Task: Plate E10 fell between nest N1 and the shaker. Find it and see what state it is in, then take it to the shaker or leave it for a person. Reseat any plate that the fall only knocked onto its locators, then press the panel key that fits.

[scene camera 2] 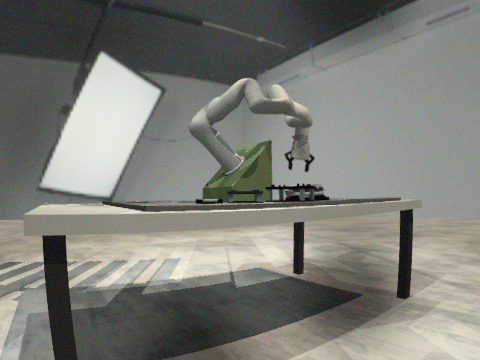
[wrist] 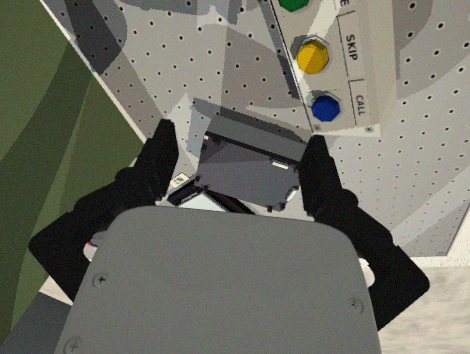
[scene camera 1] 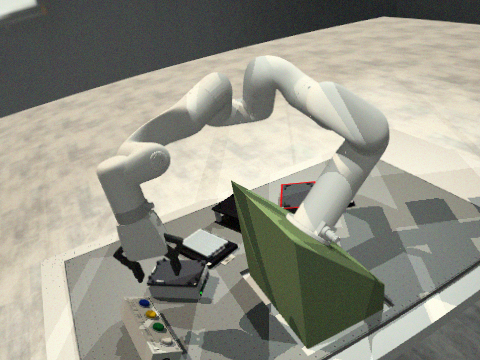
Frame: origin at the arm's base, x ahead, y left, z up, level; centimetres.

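Seen in the pictures: gripper, fingertip midpoint: (scene camera 2: 298, 170) (wrist: 240, 143) (scene camera 1: 160, 276); arm's base, link origin: (scene camera 2: 235, 166) (scene camera 1: 307, 230).
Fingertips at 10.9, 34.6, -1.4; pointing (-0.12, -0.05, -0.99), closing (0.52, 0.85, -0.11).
Pixels of each thing's top centre, then the offset from my fingertips to it, as dx, dy, dz. "spot": a spot on its surface instead.
- dark grey box-shaped device, surface spot: (wrist: 245, 175) spot: +11.3, -6.6, -10.1
- pale plate, top centre: (wrist: 211, 219) (scene camera 1: 203, 241) +22.6, -19.8, -12.5
- black nest, surface spot: (scene camera 1: 227, 251) spot: +15.4, -23.8, -14.3
- label N2, surface spot: (wrist: 179, 180) spot: +13.2, -22.4, -15.4
- key panel, top centre: (wrist: 339, 16) (scene camera 1: 143, 319) (scene camera 2: 303, 184) -2.9, +7.6, -7.2
My gripper (scene camera 1: 158, 276) (scene camera 2: 299, 170) (wrist: 240, 143) is open and empty, above a dark grey box-shaped device (scene camera 1: 177, 275) (wrist: 245, 175), likely the shaker, with dark clips on its top and a green light on its side. No plate shows on it. A pale plate (scene camera 1: 205, 243) (wrist: 204, 201) sits on a black nest (scene camera 1: 227, 251) beside the device; the wrist view shows the label N2 (wrist: 179, 180) there. The key panel (scene camera 1: 134, 320) (wrist: 370, 100) has blue (scene camera 1: 144, 303) (wrist: 326, 108), yellow (scene camera 1: 151, 314) (wrist: 312, 56), green (scene camera 1: 158, 326) and white (scene camera 1: 166, 341) keys. No E10 mark is readable.
The green arm base (scene camera 1: 280, 280) (scene camera 2: 260, 170) (wrist: 50, 100) stands beside the nest and hides part of the table. A black raised stand (scene camera 1: 227, 212) is partly behind it. A red-outlined dark area (scene camera 1: 281, 196) lies beyond, partly behind the arm.
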